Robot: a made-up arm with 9 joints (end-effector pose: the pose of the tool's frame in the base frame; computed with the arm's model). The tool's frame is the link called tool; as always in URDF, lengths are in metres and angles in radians. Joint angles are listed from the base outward.
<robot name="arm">
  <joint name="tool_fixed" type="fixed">
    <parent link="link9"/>
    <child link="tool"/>
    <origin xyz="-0.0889 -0.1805 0.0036" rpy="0 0 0"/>
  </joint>
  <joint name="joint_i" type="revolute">
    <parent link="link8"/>
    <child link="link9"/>
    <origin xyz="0.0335 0.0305 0.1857" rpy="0 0 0"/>
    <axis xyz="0 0 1"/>
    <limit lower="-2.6" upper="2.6"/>
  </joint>
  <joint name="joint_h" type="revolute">
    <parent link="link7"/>
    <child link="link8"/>
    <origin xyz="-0.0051 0.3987 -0.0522" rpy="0 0 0"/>
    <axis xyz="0 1 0"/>
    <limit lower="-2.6" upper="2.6"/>
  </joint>
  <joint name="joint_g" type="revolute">
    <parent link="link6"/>
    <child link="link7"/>
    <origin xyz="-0.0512 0.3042 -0.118" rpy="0 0 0"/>
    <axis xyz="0 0 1"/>
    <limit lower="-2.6" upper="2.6"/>
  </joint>
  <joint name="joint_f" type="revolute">
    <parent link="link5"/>
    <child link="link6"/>
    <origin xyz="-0.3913 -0.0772 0.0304" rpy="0 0 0"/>
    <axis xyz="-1 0 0"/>
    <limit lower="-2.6" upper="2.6"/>
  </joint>
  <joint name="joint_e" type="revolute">
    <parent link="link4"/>
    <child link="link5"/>
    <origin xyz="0.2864 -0.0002 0.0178" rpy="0 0 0"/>
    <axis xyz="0 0 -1"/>
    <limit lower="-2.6" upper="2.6"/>
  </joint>
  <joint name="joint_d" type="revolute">
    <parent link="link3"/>
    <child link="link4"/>
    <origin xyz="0.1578 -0.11 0.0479" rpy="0 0 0"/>
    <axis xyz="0 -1 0"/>
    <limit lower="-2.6" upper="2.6"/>
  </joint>
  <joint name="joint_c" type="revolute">
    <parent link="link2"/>
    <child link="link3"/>
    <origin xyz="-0.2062 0.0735 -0.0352" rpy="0 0 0"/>
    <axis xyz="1 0 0"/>
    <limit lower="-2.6" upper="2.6"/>
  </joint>
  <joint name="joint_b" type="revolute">
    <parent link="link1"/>
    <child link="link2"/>
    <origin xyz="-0.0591 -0.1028 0.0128" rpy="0 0 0"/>
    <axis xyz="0 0 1"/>
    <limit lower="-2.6" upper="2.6"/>
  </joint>
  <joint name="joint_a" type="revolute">
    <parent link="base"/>
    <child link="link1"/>
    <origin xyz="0 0 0.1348" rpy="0 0 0"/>
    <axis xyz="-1 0 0"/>
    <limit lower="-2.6" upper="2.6"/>
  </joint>
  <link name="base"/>
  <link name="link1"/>
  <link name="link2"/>
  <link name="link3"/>
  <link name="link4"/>
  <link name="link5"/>
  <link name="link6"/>
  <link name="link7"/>
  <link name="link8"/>
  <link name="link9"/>
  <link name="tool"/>
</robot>
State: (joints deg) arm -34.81 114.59 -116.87 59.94 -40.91 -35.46 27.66 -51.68 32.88
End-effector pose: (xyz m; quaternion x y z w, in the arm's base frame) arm 0.0777 -0.6814 0.0568 0.4791 0.2654 -0.6340 0.5460
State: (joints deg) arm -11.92 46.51 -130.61 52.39 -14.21 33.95 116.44 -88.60 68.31
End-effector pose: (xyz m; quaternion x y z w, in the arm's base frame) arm -0.3611 -0.2367 0.4153 0.1851 -0.6566 -0.6130 0.3987
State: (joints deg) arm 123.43 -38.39 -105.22 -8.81 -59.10 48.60 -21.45 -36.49 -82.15
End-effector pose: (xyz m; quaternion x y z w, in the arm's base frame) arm -0.6553 0.4308 -0.0065 0.9312 0.1014 -0.2199 0.2724
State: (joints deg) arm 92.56 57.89 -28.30 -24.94 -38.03 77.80 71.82 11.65 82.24
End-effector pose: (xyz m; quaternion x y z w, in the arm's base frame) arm 0.1164 -0.0590 0.9684 -0.0202 -0.7125 0.1364 0.6880
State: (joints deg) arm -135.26 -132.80 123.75 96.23 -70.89 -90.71 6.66 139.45 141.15
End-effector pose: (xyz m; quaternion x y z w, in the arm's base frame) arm 0.9734 0.1016 0.4376 0.6530 -0.6389 0.2774 0.2974
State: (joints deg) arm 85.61 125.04 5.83 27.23 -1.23 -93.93 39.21 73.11 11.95
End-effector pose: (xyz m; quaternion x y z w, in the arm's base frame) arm 0.3240 0.4711 0.6131 -0.3873 -0.7720 -0.4735 0.1730
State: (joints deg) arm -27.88 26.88 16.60 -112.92 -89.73 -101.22 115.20 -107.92 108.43
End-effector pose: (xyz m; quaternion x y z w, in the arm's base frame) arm 0.0276 -0.4510 -0.6516 0.3844 -0.0930 -0.5564 0.7308
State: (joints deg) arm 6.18 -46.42 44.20 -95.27 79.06 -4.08 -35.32 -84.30 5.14
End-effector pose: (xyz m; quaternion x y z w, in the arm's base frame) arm 0.4232 0.6260 -0.1294 -0.5363 0.2775 -0.3211 0.7296
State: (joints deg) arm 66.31 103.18 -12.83 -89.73 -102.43 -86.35 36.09 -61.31 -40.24
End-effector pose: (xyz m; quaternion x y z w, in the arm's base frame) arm 0.7486 0.1569 -0.3723 -0.3354 0.5911 -0.6692 0.3005
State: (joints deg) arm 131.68 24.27 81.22 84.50 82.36 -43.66 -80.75 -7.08 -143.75
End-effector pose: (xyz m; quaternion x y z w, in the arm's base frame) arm -0.1499 0.3795 0.8266 -0.5020 -0.4910 0.5870 0.4029
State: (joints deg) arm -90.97 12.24 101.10 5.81 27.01 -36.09 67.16 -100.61 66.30
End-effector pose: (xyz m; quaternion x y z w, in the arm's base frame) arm -0.4383 -0.2865 -0.1943 0.3722 -0.1618 -0.9086 0.0983
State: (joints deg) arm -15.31 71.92 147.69 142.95 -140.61 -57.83 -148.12 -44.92 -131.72
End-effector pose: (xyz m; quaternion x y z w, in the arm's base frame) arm -0.0627 -0.2696 -0.2560 0.1341 -0.2606 0.9292 0.2251
